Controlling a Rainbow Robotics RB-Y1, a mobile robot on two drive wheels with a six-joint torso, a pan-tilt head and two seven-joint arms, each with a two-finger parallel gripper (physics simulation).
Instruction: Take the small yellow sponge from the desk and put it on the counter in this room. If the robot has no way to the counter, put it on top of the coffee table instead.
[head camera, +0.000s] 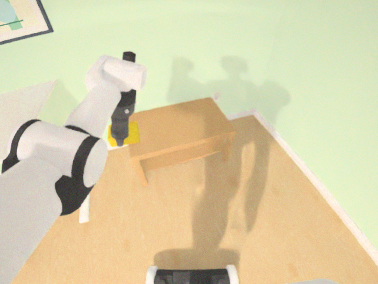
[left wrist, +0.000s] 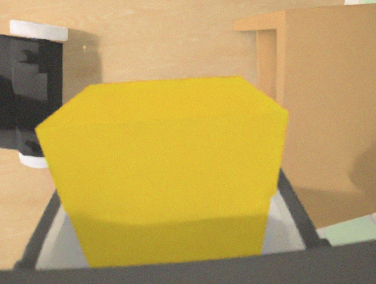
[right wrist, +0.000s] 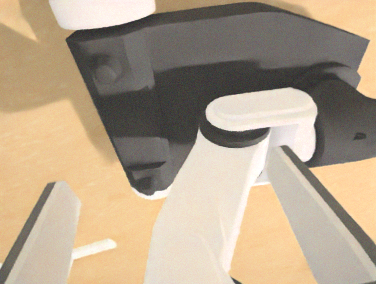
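Pixels of known places: left gripper, fingertip midpoint: (head camera: 120, 138) (left wrist: 171, 148); right gripper, fingertip midpoint: (right wrist: 173, 175); robot's base, origin of the base link: (head camera: 191, 282).
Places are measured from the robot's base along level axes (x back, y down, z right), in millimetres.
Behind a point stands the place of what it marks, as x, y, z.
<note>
The yellow sponge (head camera: 133, 132) @(-428, -1067, -196) (left wrist: 165, 160) @(-431, -1072, -275) is a thick block between the fingers of my left gripper (head camera: 120, 142) @(-439, -1029, -259) (left wrist: 172, 215), which is shut on it. In the head view the sponge overlaps the left end of a low wooden table (head camera: 175, 125) @(-1134, -451, -126) (left wrist: 332, 100) @(-1047, -451, -234), probably the coffee table; in the left wrist view that table stands at the right, beside the sponge. The sponge is held above the floor; its height against the table top is hard to tell. My right gripper (right wrist: 173, 175) @(120, -553, 237) is open, with its fingers wide apart and parts of my own body behind them. A counter does not show.
My dark base (head camera: 192, 276) @(-36, -191, 3) (left wrist: 30, 90) @(1, -191, -48) (right wrist: 130, 105) @(10, -191, 76) is at the bottom of the head view. A pale surface (head camera: 25, 107) @(-792, -951, -1027) shows at the left behind my arm, and a white strip (head camera: 84, 210) lower down. Green walls (head camera: 320, 100) @(-1157, -724, 1133) meet behind the table. A framed picture (head camera: 27, 21) @(-1183, -1352, -1038) hangs upper left.
</note>
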